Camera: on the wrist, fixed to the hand. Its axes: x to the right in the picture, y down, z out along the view.
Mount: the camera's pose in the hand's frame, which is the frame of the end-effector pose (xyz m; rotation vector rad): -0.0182 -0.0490 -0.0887 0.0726 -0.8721 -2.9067
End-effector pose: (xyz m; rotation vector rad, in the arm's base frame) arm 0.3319 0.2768 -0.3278 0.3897 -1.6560 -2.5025
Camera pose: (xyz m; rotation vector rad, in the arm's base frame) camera 0.3760 0.2218 -0.4028 -0.5983 -0.1175 0.2501
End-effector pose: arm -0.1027 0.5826 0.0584 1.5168 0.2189 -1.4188
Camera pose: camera -0.0852 0.6801 0.0305 0.5023 -1.0698 1.6610
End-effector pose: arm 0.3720 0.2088 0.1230 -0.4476 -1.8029 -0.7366
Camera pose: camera 0.4103 0.1138 0.1126 -1.5596 0.9339 1.1256
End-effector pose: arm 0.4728 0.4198 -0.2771 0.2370 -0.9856 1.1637
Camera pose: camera 0.5601 0.4422 -0.3268 1.5092 -0.2877 -1.7059
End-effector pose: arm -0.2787 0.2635 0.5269 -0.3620 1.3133 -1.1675
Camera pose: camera -0.3754 0.2913 0.5489 1.8353 0.8332 1.5829
